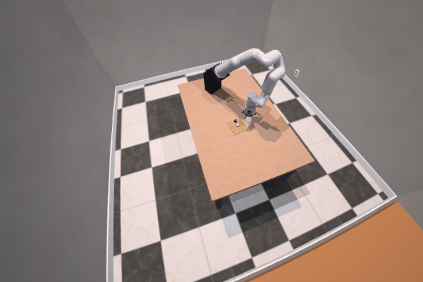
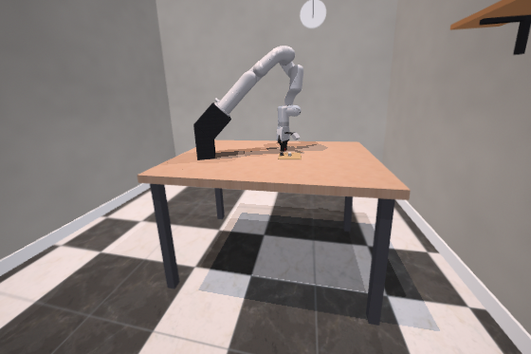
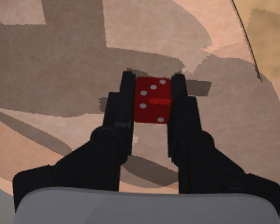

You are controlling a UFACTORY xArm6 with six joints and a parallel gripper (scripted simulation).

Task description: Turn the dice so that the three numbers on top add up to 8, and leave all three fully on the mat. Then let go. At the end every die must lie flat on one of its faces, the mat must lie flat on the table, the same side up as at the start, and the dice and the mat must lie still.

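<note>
The red die is 1 cm below my hand. Also, from my hand: white die 8 cm ahead, 11 cm to the right, 1 cm below; tan mat 8 cm ahead, 11 cm to the right, 2 cm below.
</note>
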